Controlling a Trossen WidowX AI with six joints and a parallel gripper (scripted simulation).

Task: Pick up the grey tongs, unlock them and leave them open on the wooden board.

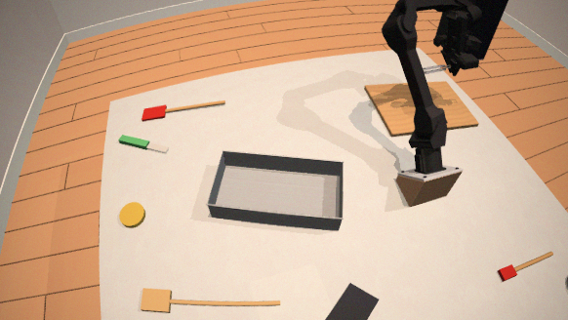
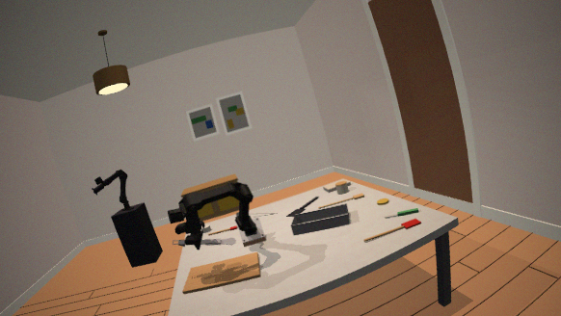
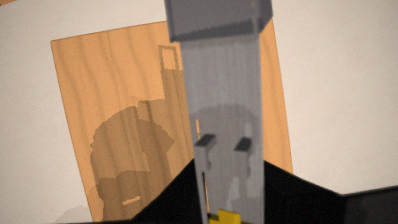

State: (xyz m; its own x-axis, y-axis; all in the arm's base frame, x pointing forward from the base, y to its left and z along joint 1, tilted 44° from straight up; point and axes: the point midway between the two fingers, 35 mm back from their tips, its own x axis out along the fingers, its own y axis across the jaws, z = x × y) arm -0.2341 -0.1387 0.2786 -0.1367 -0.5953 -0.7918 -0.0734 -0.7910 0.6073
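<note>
The wooden board is 70 mm ahead of my gripper tip, 10 mm to the right of it and 140 mm below it. Round my gripper tip: grey roasting tin 620 mm ahead, 240 mm to the left, 120 mm below; black slab 590 mm ahead, 610 mm to the left, 150 mm below; yellow lock piece 10 mm ahead, 10 mm to the right, 30 mm above.
</note>
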